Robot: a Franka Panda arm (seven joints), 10 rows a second.
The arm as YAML. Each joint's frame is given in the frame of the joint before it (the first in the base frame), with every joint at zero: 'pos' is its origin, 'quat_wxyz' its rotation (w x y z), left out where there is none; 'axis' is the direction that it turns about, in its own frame. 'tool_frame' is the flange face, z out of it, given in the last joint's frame.
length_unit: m
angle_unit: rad
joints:
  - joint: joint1
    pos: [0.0, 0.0, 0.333]
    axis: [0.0, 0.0, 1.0]
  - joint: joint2
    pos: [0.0, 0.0, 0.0]
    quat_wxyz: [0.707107, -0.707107, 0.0, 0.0]
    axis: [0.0, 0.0, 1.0]
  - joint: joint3
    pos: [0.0, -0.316, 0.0]
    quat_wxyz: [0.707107, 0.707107, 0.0, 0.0]
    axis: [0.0, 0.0, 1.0]
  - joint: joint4
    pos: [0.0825, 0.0, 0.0]
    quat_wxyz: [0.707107, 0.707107, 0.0, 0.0]
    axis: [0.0, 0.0, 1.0]
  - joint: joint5
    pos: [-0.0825, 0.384, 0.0]
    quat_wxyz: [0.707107, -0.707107, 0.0, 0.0]
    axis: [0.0, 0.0, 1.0]
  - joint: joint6
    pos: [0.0, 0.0, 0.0]
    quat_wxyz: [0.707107, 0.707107, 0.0, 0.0]
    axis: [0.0, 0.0, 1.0]
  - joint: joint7
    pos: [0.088, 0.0, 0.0]
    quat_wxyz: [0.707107, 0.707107, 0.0, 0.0]
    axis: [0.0, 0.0, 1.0]
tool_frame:
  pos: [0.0, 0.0, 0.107]
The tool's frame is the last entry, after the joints.
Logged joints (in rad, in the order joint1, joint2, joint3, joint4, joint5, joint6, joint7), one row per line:
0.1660, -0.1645, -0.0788, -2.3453, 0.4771, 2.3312, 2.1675
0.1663, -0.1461, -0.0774, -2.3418, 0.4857, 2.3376, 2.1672
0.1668, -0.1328, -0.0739, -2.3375, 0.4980, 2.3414, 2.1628
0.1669, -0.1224, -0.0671, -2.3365, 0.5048, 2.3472, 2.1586
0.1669, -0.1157, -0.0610, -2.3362, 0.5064, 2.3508, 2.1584
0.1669, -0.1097, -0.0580, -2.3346, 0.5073, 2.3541, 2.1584
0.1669, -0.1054, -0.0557, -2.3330, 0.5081, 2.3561, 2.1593
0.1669, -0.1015, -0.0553, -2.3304, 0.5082, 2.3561, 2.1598
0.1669, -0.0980, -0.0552, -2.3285, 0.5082, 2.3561, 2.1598
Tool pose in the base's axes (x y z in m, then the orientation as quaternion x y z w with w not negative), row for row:
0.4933, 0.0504, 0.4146, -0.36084, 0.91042, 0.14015, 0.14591
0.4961, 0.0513, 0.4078, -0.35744, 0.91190, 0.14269, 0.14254
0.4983, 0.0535, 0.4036, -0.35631, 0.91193, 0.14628, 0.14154
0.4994, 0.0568, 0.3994, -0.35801, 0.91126, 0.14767, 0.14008
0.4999, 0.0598, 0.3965, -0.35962, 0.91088, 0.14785, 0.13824
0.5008, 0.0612, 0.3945, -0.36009, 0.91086, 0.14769, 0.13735
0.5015, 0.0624, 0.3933, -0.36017, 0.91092, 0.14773, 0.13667
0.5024, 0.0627, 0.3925, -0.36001, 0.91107, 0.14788, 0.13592
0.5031, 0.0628, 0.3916, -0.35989, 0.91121, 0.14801, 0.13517
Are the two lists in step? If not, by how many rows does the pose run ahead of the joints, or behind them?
They are in step.
